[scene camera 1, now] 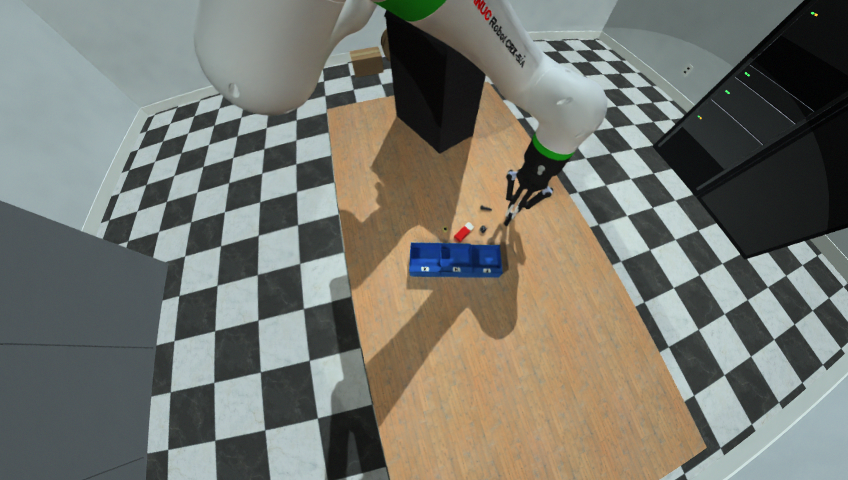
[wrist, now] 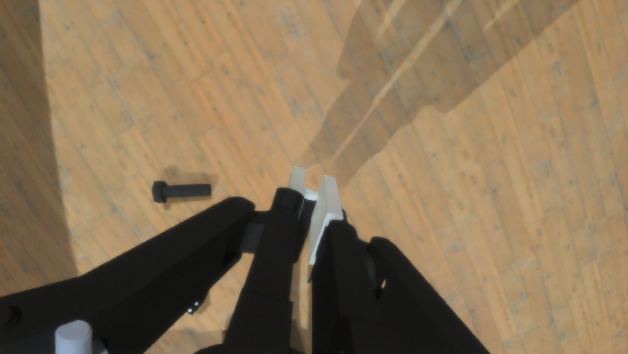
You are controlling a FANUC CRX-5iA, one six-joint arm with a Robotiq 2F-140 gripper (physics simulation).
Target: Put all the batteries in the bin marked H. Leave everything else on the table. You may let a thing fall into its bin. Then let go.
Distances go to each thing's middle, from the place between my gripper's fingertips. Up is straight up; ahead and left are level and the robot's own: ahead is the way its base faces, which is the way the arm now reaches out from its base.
The blue three-compartment bin (scene camera 1: 426, 259) is 23 cm to the right of my hand, 9 cm ahead of it and 2 cm above it. Also, from my hand: black bolt (wrist: 161, 191): 7 cm to the right, 5 cm behind, 1 cm above.
